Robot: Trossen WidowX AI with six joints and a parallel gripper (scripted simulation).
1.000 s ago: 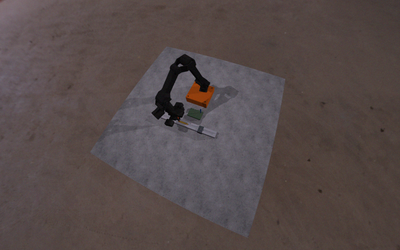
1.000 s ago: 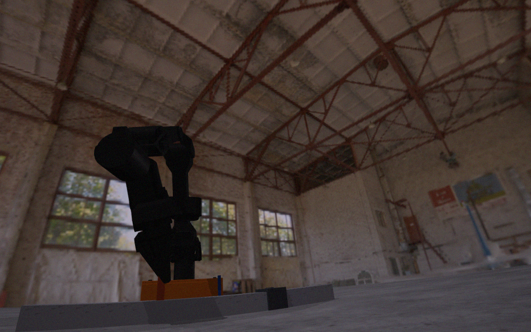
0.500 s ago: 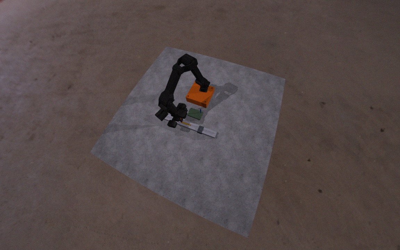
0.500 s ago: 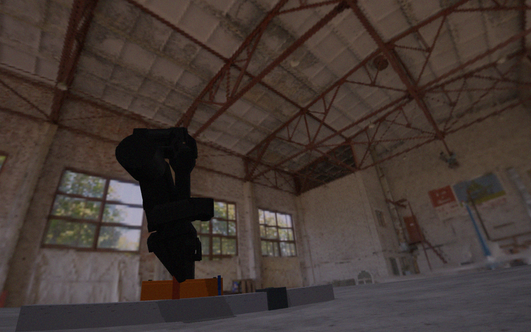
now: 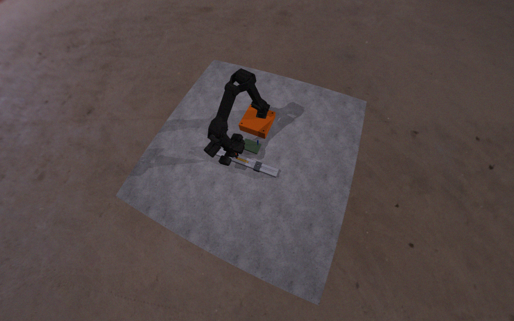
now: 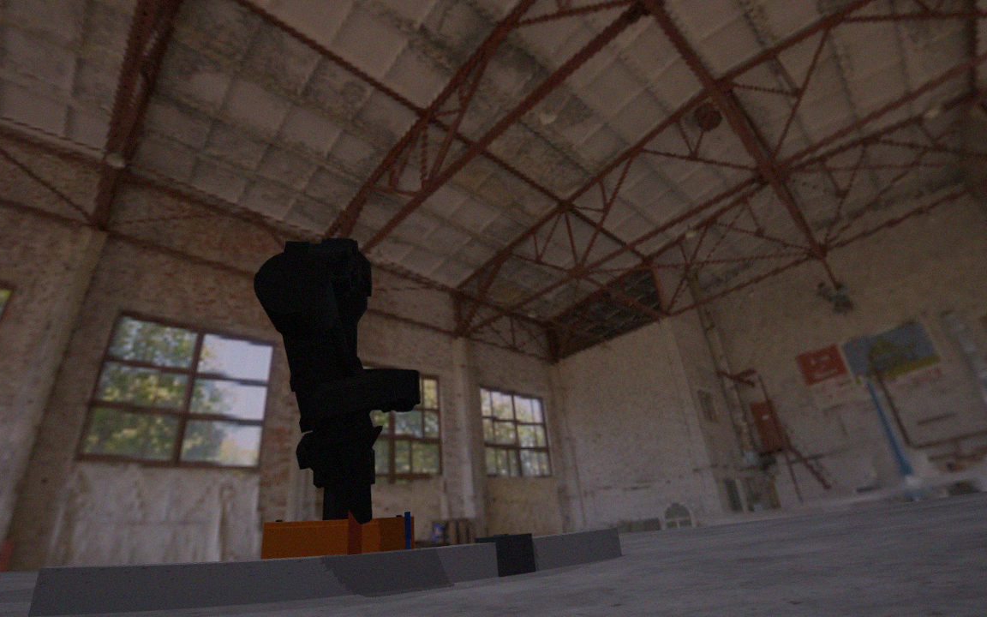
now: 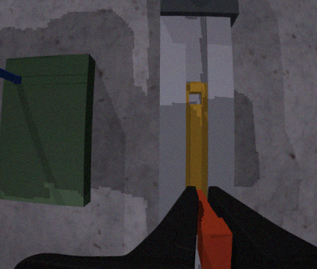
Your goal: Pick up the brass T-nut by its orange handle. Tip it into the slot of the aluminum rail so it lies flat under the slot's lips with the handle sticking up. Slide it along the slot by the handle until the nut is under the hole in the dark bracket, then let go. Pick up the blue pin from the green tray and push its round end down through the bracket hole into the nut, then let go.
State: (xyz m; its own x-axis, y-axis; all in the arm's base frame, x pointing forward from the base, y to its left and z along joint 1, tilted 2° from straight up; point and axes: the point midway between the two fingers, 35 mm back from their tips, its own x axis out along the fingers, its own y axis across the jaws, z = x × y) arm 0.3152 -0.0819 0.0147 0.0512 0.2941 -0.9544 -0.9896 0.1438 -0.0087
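Right now the blue pin is 120 mm behind my gripper tip, 90 mm to the left of it and 20 mm below it. Also, from my gripper tip: green tray 110 mm behind, 70 mm to the left, 40 mm below.
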